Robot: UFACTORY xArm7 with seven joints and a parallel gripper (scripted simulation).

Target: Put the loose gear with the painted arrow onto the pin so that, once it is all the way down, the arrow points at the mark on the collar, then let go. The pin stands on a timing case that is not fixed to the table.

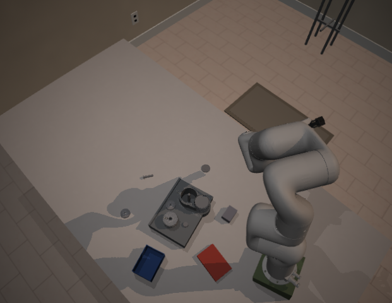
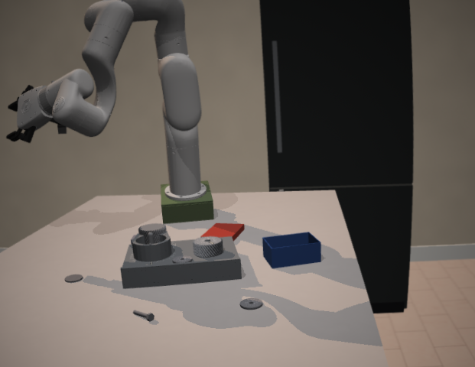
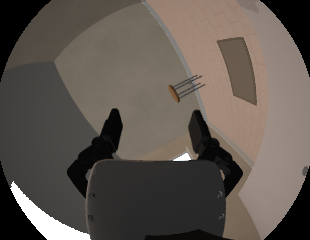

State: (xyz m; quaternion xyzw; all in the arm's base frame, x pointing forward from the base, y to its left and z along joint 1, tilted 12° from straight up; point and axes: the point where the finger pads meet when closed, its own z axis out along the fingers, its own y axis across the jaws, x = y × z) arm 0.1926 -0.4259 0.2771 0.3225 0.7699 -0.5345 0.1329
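My gripper is now 17 cm short of the gear, 57 cm to the right of it and 28 cm above it. Also, from my hand: flat disc 25 cm ahead, 28 cm to the left, 33 cm below; red block 6 cm behind, 55 cm to the left, 33 cm below; small grey block 3 cm ahead, 37 cm to the left, 32 cm below.
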